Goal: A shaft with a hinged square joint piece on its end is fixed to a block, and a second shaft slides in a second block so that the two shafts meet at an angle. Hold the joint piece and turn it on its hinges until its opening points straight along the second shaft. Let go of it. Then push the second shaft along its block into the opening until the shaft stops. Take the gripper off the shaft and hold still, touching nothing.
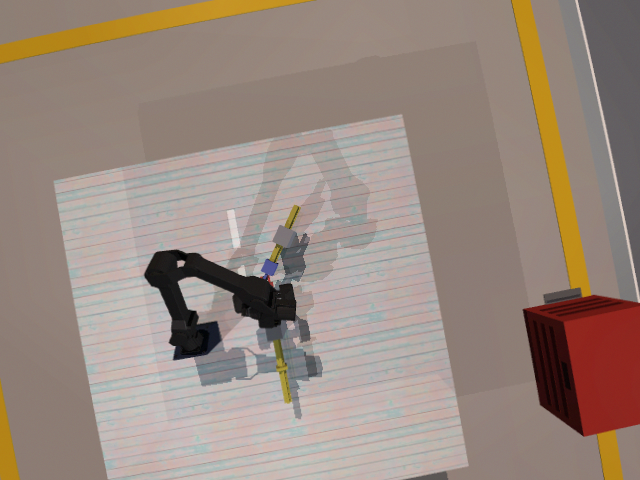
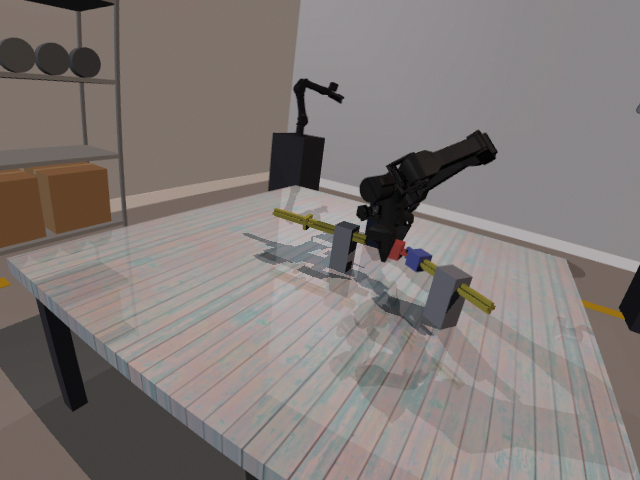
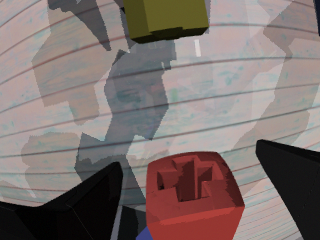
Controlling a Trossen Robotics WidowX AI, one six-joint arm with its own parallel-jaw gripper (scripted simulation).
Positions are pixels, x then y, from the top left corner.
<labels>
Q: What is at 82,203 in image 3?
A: The gripper.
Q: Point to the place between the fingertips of the gripper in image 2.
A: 389,256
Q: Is the gripper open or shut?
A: Open.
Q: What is the gripper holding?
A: Nothing.
</labels>
